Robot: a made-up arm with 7 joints. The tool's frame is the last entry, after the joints.
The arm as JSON. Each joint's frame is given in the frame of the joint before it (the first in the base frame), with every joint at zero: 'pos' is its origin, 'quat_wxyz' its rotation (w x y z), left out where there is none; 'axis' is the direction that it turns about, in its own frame. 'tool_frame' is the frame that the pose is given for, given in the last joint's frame.
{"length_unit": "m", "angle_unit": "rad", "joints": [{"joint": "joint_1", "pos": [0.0, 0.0, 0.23], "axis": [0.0, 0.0, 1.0]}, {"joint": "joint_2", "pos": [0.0, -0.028, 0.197], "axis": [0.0, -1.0, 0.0]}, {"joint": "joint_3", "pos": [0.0, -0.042, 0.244], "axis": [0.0, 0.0, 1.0]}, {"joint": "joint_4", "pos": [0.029, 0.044, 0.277], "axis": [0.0, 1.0, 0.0]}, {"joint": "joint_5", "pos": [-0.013, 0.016, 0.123], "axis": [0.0, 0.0, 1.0]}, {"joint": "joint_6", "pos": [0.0, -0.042, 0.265], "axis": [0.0, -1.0, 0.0]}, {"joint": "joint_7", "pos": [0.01, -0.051, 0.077], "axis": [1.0, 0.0, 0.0]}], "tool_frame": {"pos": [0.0, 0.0, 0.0], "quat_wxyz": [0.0, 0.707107, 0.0, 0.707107]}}
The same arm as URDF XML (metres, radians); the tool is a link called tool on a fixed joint. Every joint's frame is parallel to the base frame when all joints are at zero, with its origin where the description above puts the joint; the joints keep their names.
<robot name="arm">
  <joint name="tool_joint" type="fixed">
    <parent link="link7"/>
    <child link="tool"/>
    <origin xyz="0 0 0" rpy="3.1416 -1.5708 0"/>
  </joint>
  <joint name="joint_7" type="continuous">
    <parent link="link6"/>
    <child link="link7"/>
    <origin xyz="0.01 -0.051 0.077" rpy="0 0 0"/>
    <axis xyz="1 0 0"/>
  </joint>
  <joint name="joint_6" type="continuous">
    <parent link="link5"/>
    <child link="link6"/>
    <origin xyz="0 -0.042 0.265" rpy="0 0 0"/>
    <axis xyz="0 -1 0"/>
  </joint>
  <joint name="joint_5" type="continuous">
    <parent link="link4"/>
    <child link="link5"/>
    <origin xyz="-0.013 0.016 0.123" rpy="0 0 0"/>
    <axis xyz="0 0 1"/>
  </joint>
  <joint name="joint_4" type="continuous">
    <parent link="link3"/>
    <child link="link4"/>
    <origin xyz="0.029 0.044 0.277" rpy="0 0 0"/>
    <axis xyz="0 1 0"/>
  </joint>
  <joint name="joint_3" type="continuous">
    <parent link="link2"/>
    <child link="link3"/>
    <origin xyz="0 -0.042 0.244" rpy="0 0 0"/>
    <axis xyz="0 0 1"/>
  </joint>
  <joint name="joint_2" type="continuous">
    <parent link="link1"/>
    <child link="link2"/>
    <origin xyz="0 -0.028 0.197" rpy="0 0 0"/>
    <axis xyz="0 -1 0"/>
  </joint>
  <joint name="joint_1" type="continuous">
    <parent link="base"/>
    <child link="link1"/>
    <origin xyz="0 0 0.23" rpy="0 0 0"/>
    <axis xyz="0 0 1"/>
  </joint>
  <link name="base"/>
  <link name="link1"/>
  <link name="link2"/>
  <link name="link3"/>
  <link name="link4"/>
  <link name="link5"/>
  <link name="link6"/>
  <link name="link7"/>
  <link name="tool"/>
</robot>

